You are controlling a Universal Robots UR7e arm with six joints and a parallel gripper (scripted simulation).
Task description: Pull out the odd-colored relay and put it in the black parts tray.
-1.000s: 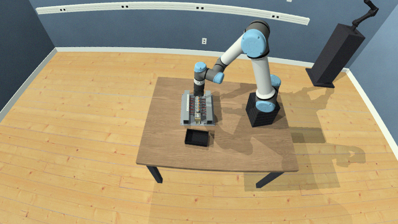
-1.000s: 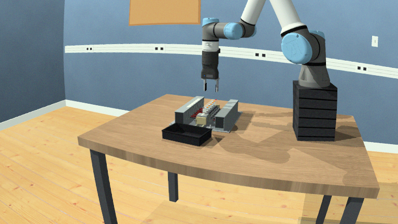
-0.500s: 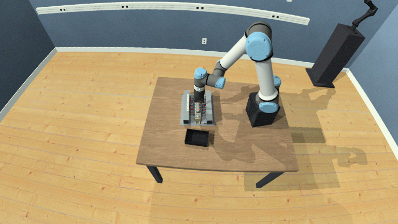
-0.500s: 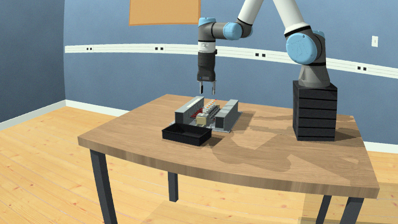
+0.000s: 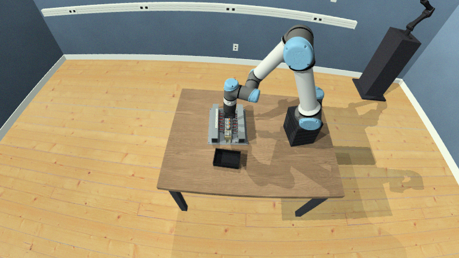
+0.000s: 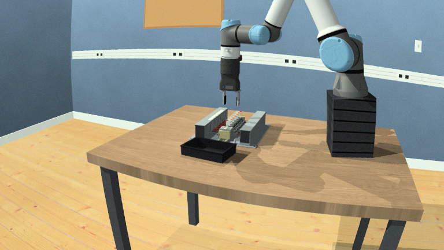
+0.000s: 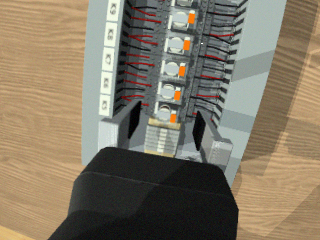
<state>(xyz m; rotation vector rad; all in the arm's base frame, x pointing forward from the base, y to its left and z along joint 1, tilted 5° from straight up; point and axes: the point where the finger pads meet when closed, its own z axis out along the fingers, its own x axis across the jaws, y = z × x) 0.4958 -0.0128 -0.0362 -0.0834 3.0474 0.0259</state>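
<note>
My gripper is now 120 mm to the left of the relay, 90 mm above it and 10 mm short of it. Also, from my hand: relay panel (110 mm below, 40 mm to the right); then black parts tray (240 mm to the left, 130 mm below).
</note>
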